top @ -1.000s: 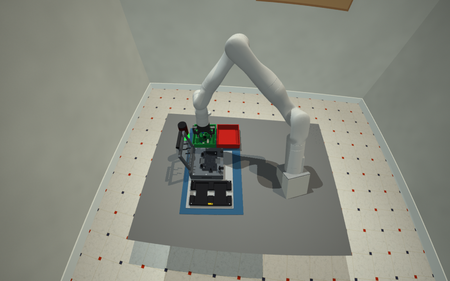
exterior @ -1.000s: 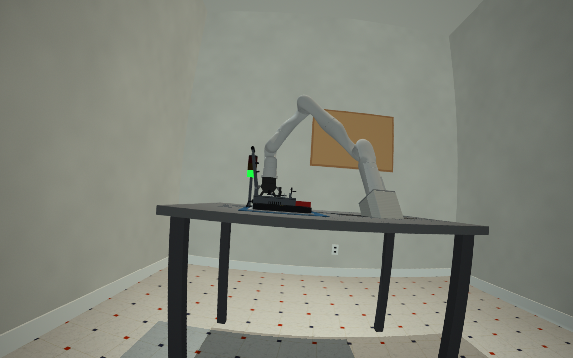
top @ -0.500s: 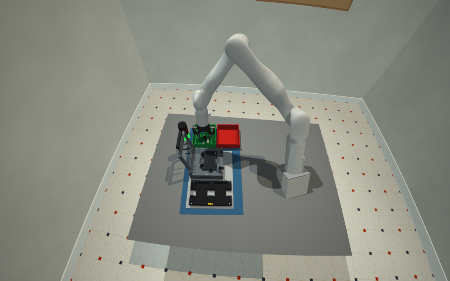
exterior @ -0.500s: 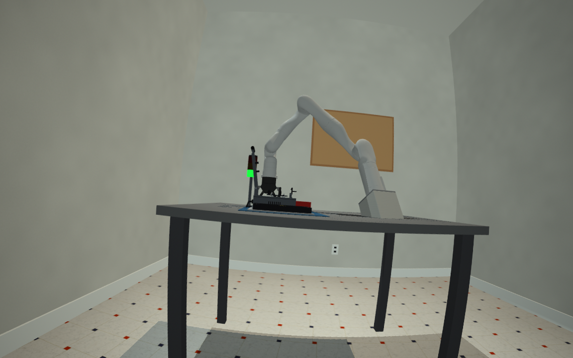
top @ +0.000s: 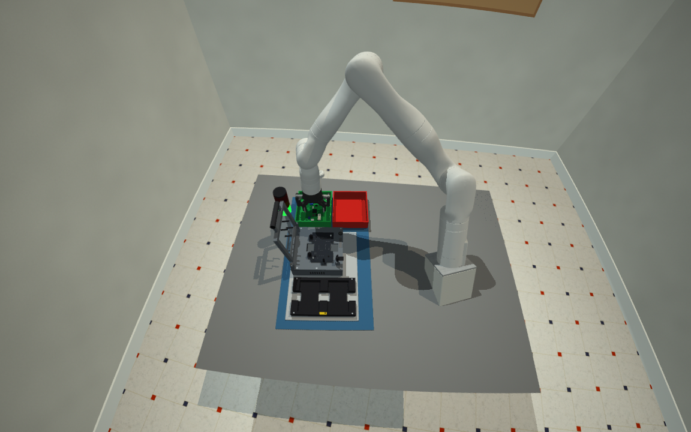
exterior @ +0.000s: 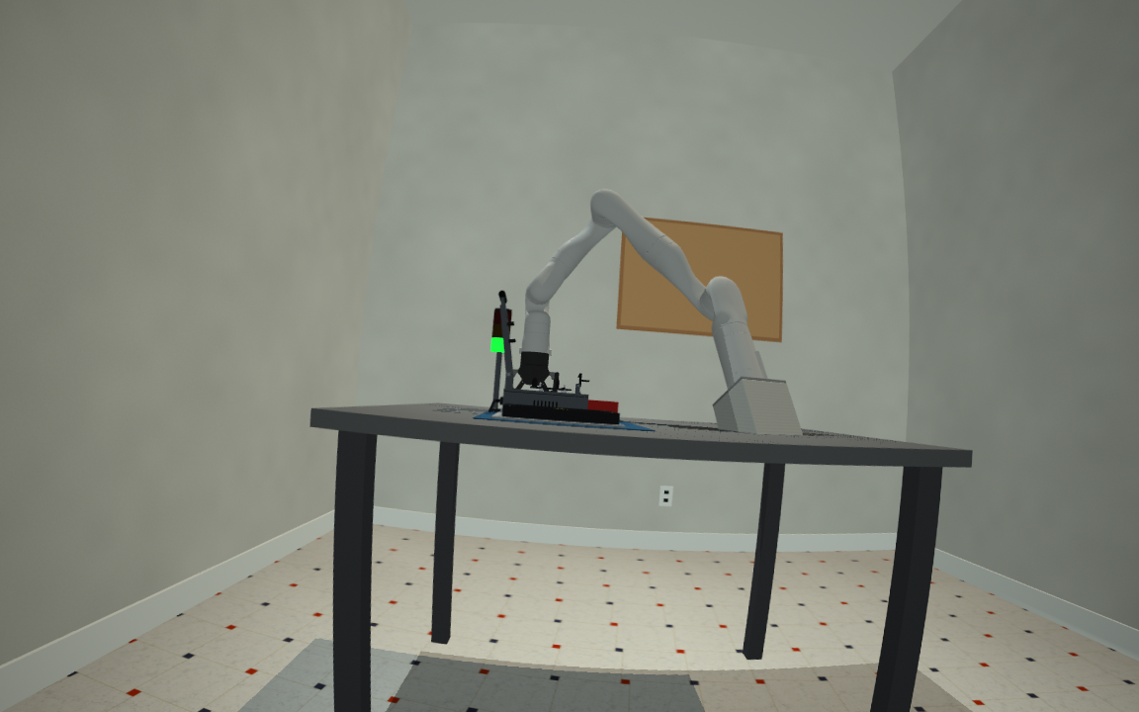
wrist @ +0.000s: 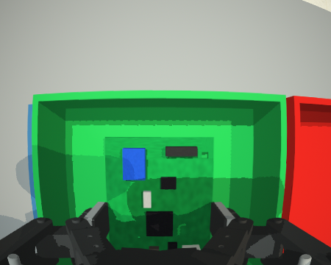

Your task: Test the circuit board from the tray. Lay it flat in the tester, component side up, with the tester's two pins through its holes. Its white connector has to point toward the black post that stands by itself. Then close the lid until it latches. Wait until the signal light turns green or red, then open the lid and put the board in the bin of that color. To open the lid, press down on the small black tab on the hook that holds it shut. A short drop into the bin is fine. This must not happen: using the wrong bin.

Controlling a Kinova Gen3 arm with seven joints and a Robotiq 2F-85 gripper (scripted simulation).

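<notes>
My gripper is now 1 cm above the green bin. From my hand the other things lie so: red bin: 15 cm behind, 2 cm to the right, 1 cm below; green circuit board: 1 cm below; tester lid: 5 cm ahead, 21 cm to the left, 16 cm above.
</notes>
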